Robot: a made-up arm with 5 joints.
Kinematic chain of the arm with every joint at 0, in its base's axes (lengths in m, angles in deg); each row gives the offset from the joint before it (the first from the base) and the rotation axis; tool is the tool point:
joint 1: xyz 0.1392 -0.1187 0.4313 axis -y
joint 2: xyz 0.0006 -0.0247 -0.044 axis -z
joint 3: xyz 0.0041 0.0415 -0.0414 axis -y
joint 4: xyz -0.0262 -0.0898 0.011 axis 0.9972 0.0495 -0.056
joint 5: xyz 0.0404 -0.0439 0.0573 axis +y
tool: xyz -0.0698 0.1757 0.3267
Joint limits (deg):
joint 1: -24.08..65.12
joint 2: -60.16..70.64
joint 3: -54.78..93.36
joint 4: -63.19..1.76
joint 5: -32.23..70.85
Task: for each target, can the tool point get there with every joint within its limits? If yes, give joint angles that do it. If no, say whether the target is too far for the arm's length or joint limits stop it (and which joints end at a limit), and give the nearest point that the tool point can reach.
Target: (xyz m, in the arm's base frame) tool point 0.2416 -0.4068 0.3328
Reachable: no: joint limits stop it (at a limit: joint 1, joint 2, joint 4, joint 5) | nearest point 0.3081 -0.4848 0.3167 | short by 0.104 m
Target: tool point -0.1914 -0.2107 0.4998
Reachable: yes | joints 24.03 -43.96 68.82 -9.70 41.43
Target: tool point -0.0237 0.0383 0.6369
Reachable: yes | joints 54.39 11.06 -23.75 -18.36 -7.63
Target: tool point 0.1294 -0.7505 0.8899
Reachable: no: too far | nearest point 0.1701 -0.4651 0.6579 | short by 0.370 m
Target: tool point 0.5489 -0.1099 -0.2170
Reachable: no: too far | nearest point 0.3678 -0.1247 0.0695 | short by 0.339 m
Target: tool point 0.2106 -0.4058 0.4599
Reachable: no: joint limits stop it (at a limit: joint 2, joint 4, joint 5) | nearest point 0.3265 -0.4611 0.5063 | short by 0.137 m
